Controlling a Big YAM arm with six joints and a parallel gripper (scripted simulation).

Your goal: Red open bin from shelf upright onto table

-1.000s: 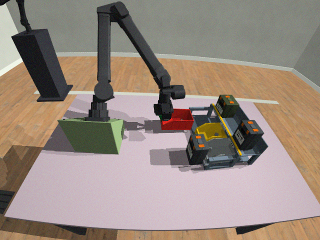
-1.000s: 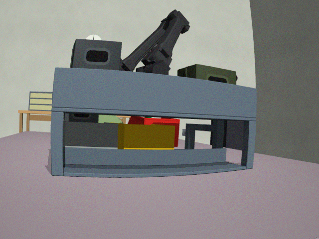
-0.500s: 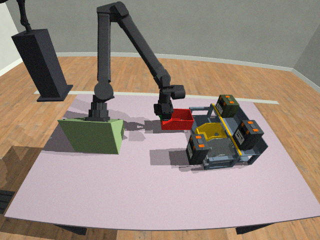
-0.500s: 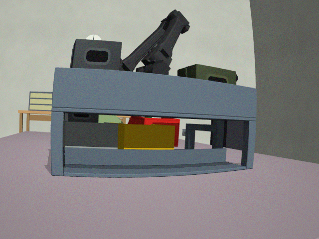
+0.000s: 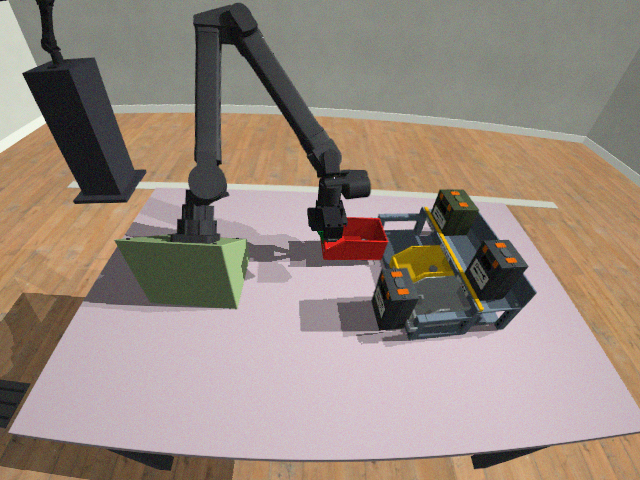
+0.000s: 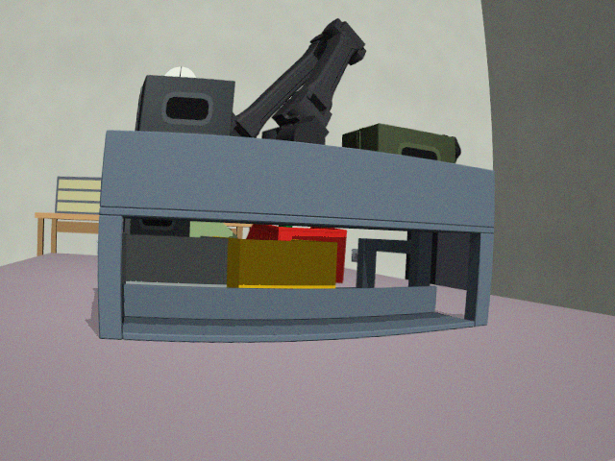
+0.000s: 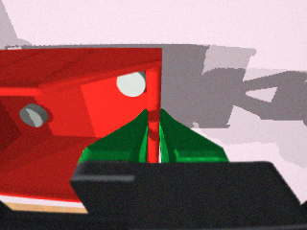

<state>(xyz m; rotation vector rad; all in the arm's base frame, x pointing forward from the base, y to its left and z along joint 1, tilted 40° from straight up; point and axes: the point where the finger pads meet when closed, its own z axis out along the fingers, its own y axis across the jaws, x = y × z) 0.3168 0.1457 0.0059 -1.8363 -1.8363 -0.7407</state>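
Right now my hand is 8 cm short of the red open bin. The rest, counted from my hand: grey bin (28 cm ahead, 21 cm to the right, 2 cm below); yellow bin (28 cm ahead, 10 cm to the right, 2 cm below).
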